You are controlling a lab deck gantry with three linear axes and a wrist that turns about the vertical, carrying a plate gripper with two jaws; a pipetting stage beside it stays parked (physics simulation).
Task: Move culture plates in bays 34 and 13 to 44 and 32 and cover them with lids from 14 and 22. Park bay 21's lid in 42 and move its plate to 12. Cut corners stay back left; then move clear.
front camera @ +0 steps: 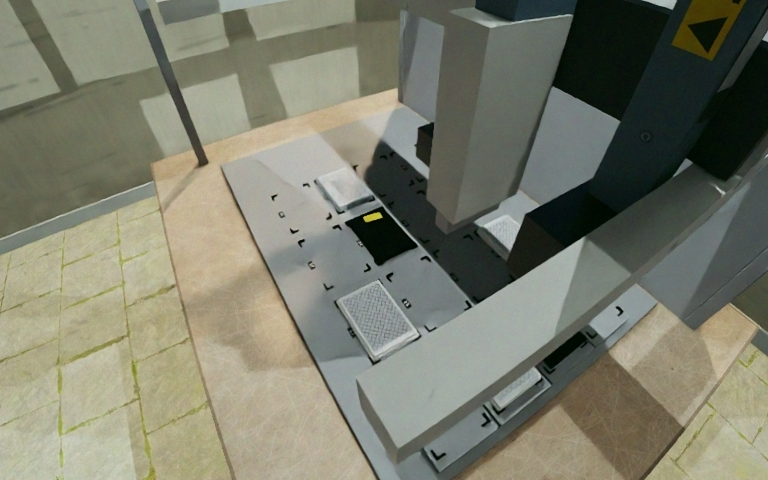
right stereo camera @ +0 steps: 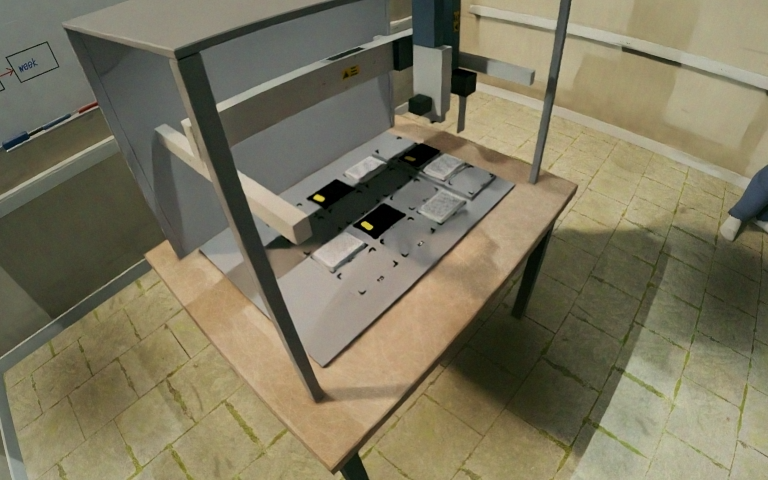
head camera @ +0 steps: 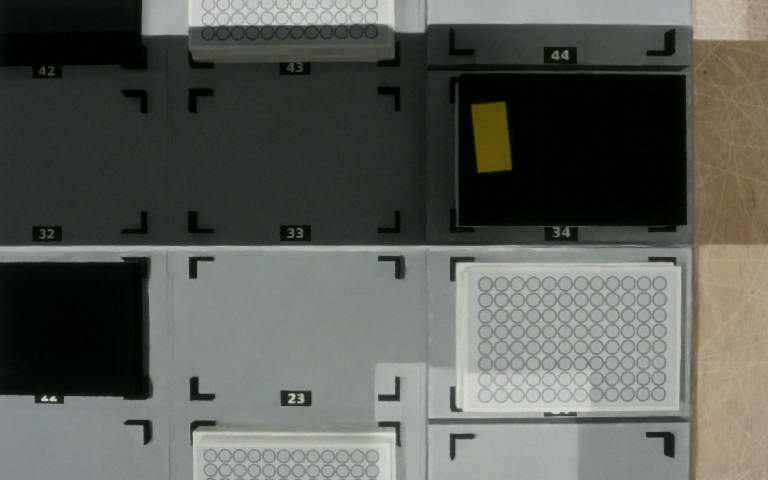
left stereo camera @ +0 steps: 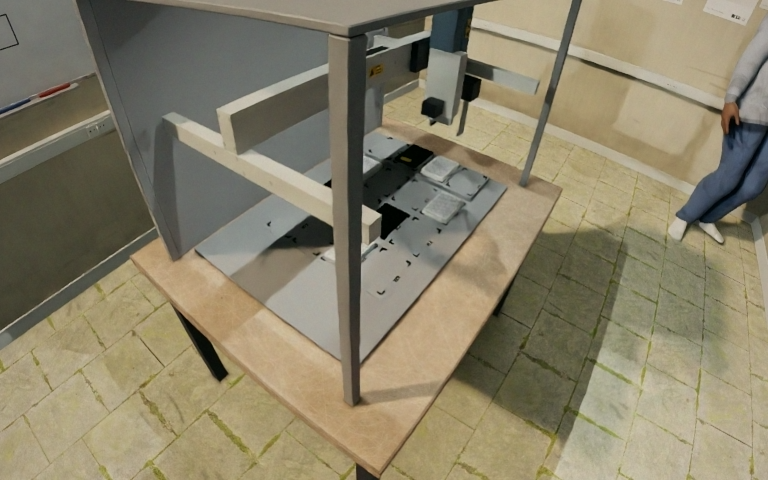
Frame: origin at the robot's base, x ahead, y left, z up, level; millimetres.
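Seen in the pictures: gripper, fingertip midpoint: [right stereo camera: 447, 126] [left stereo camera: 445, 129]; robot's base at its link origin: [front camera: 273, 197] [right stereo camera: 362, 293] [left stereo camera: 381, 293].
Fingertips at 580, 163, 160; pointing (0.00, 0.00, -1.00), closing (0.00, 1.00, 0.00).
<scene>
Pixels of each thing's middle, then the offset from my fingertips to it, as dx, dy, dz. "spot": a spot on its surface instead.
- black plate at the middle of its body: [head camera: 571, 151] [right stereo camera: 419, 154] [left stereo camera: 414, 155] -24, +94, -133
- white plate at the middle of its body: [front camera: 376, 317] [right stereo camera: 441, 205] [left stereo camera: 443, 206] -188, -120, -153
- flat black piece at the middle of its body: [head camera: 42, 328] [front camera: 380, 233] [left stereo camera: 385, 219] [right stereo camera: 379, 219] -352, -13, -156
- white piece at the middle of its body: [front camera: 343, 188] [left stereo camera: 349, 250] [right stereo camera: 339, 250] -516, -13, -153
- bay 24 at a spot on its surface: [head camera: 572, 339] spot: -25, -13, -131
- bay 43 at a spot on its surface: [head camera: 288, 14] spot: -189, +181, -146
A black plate [head camera: 594, 152] [right stereo camera: 425, 151] with a yellow patch sits in bay 34. A white plate [head camera: 294, 458] [front camera: 378, 316] [right stereo camera: 440, 206] sits in bay 13. In bay 22 lies a flat black piece [head camera: 67, 328] [front camera: 382, 240] [right stereo camera: 386, 217]. A white piece [front camera: 342, 189] [right stereo camera: 338, 251] sits in bay 21. Another black piece [head camera: 67, 28] [right stereo camera: 335, 191] is in bay 42. Bays 44 and 14 show partly in the head view; I cannot make out a lid in 14. Bay 32's visible part is empty. My gripper is high at the deck's far end in the stereo views; its jaw opening cannot be told.
White plates stand in bay 24 [head camera: 572, 339] and bay 43 [head camera: 288, 14]. The grey tool block [front camera: 498, 113] [left stereo camera: 444, 84] [right stereo camera: 430, 79] hangs above the deck. A long rail [front camera: 481, 350] crosses the front view. Corner posts [left stereo camera: 346, 226] [right stereo camera: 243, 226] stand on the table.
</scene>
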